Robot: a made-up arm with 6 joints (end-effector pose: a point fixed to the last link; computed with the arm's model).
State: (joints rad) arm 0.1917 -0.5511 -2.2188 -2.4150 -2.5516 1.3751
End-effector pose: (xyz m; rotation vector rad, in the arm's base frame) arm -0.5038 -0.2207 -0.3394 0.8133 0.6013 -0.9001
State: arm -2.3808 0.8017 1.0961 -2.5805 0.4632 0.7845
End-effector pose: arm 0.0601 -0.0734 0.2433 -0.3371 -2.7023 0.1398
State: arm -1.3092 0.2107 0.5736 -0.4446 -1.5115 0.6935
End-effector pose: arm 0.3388 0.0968 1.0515 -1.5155 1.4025 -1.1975
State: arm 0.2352 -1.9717 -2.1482 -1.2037 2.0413 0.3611
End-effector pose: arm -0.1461 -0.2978 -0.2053 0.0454 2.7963 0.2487
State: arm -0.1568 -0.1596 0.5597 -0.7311 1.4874 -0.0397
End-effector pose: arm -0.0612 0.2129 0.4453 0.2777 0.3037 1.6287
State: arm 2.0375 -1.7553 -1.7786 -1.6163 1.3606 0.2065
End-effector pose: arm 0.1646 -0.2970 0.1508 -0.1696 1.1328 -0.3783
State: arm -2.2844 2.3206 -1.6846 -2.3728 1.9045 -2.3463
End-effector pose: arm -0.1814 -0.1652 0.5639 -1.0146 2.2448 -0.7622
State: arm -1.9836 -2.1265 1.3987 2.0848 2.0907 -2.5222
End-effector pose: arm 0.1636 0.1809 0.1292 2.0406 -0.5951 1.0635
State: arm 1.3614 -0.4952 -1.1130 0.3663 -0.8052 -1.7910
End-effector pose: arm 0.0990 0.1747 0.0835 1.4917 -0.9560 0.2734
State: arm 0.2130 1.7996 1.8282 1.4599 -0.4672 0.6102
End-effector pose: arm -0.1803 0.4105 -0.2705 1.4821 1.9707 0.6195
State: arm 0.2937 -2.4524 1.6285 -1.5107 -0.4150 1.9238
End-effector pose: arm 0.0197 -0.2409 0.8493 -1.2639 -2.0382 1.1392
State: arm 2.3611 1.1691 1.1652 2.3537 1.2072 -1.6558
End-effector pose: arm -0.2887 0.4121 -0.0151 1.6534 1.8519 1.8431
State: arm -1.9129 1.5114 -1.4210 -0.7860 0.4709 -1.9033
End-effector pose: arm 0.0610 0.1411 -0.2082 -0.0046 0.6713 2.4356
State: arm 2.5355 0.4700 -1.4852 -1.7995 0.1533 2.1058
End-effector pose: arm 0.3621 0.3416 0.5783 -1.7571 -0.1999 1.0866
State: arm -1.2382 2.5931 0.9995 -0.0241 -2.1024 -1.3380
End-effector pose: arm 0.0321 0.3256 0.0036 -1.5078 -2.5180 0.3020
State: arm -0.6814 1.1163 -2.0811 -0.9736 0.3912 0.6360
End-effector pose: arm -0.5147 0.1483 -0.0268 2.1024 2.3205 -0.0372
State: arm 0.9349 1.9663 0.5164 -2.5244 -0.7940 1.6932
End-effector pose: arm -0.0289 -0.1286 -0.0419 0.2790 1.2634 0.5728
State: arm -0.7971 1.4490 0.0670 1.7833 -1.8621 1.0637
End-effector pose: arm -0.2554 0.7021 0.1190 -0.5666 -0.9201 -2.5619
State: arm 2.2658 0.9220 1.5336 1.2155 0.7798 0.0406
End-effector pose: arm 0.3451 0.5864 -0.2650 0.6983 1.0516 1.6446
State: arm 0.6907 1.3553 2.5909 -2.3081 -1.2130 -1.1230
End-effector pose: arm 0.0419 0.3452 -0.2099 1.1784 -2.0823 -1.9846
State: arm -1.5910 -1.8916 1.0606 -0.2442 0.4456 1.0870
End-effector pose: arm 0.5991 -0.5523 -0.1170 0.9288 -0.3585 0.7932
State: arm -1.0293 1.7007 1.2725 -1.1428 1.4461 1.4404
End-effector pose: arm 0.6976 0.4985 0.3446 -1.5437 0.9815 0.6164
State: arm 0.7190 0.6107 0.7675 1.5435 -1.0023 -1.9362
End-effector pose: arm -0.5657 0.3926 0.2396 -0.2929 1.9168 -1.7783
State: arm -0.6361 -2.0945 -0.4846 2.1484 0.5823 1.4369
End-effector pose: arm 0.3878 -0.5899 0.1892 0.6918 -1.4614 0.1005
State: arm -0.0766 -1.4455 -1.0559 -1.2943 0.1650 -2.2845
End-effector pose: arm -0.4748 0.0810 0.3163 -0.0174 1.3576 -1.2980
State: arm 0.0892 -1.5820 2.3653 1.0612 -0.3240 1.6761
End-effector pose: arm 0.0380 -0.1864 -0.5830 1.5566 -0.8301 -1.0934
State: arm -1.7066 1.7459 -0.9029 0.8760 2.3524 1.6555
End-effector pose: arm 0.7645 0.2460 -0.0944 -0.7142 0.8018 1.5149
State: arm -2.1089 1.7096 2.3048 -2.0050 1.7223 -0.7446
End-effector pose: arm -0.2695 0.3151 0.0724 0.2653 2.1122 -0.4773
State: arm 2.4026 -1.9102 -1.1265 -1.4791 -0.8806 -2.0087
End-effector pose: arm 0.0065 -0.2620 0.0819 -0.1117 -1.8937 -0.7665
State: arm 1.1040 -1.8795 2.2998 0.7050 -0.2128 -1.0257
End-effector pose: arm 0.0119 -0.3127 0.2981 -1.2069 0.3526 -1.5502
